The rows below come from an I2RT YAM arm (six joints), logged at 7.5 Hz.
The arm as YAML. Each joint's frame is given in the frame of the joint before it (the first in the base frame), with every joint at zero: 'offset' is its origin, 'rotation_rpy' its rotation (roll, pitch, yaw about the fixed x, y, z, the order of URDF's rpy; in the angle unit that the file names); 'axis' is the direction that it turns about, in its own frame. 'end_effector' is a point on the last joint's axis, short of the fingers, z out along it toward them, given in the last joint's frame.
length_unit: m
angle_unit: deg
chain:
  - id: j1
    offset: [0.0, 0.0, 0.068]
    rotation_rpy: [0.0, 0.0, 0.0]
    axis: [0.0, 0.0, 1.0]
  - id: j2
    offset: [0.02, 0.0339, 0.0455]
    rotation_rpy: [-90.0, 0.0, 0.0]
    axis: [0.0, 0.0, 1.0]
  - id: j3
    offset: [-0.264, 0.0, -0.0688]
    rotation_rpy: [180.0, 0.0, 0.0]
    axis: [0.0, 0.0, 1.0]
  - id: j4
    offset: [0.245, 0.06, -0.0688]
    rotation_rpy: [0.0, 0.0, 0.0]
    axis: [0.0, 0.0, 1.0]
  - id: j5
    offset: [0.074, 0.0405, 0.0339]
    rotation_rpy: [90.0, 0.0, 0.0]
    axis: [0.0, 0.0, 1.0]
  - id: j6
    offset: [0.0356, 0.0, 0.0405]
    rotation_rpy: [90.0, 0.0, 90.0]
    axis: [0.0, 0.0, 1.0]
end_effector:
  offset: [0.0, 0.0, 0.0]
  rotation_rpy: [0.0, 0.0, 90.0]
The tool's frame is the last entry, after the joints.
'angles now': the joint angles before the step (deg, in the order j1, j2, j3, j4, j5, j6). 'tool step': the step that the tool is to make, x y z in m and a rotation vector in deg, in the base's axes. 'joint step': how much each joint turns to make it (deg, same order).
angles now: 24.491, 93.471, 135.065, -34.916, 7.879, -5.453
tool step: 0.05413, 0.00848, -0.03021, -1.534, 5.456, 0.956
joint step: -2.864, 7.084, 1.359, -0.002, -3.759, 0.983
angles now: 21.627, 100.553, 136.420, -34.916, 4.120, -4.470
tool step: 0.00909, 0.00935, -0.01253, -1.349, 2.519, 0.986
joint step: 0.854, 1.093, -1.025, -0.701, -0.130, -0.306
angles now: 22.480, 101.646, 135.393, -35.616, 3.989, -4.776
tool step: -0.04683, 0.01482, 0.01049, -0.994, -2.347, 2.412
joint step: 6.141, -7.389, -6.647, 1.138, 3.759, -1.858
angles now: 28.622, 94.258, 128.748, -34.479, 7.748, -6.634
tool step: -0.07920, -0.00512, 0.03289, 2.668, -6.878, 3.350
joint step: 8.502, -9.726, -2.731, 0.568, 5.028, -1.857
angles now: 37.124, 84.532, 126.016, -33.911, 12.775, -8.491
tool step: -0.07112, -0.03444, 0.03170, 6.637, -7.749, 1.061
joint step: 6.273, -8.700, -0.002, 1.815, 5.072, -1.137
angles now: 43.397, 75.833, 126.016, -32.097, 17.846, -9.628
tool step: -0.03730, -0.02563, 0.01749, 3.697, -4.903, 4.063
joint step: 2.844, -3.453, 2.909, -0.175, -1.440, -0.351
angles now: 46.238, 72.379, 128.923, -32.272, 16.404, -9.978
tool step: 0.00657, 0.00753, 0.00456, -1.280, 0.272, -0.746
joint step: 0.394, 3.300, 4.544, -2.031, 0.765, -1.136
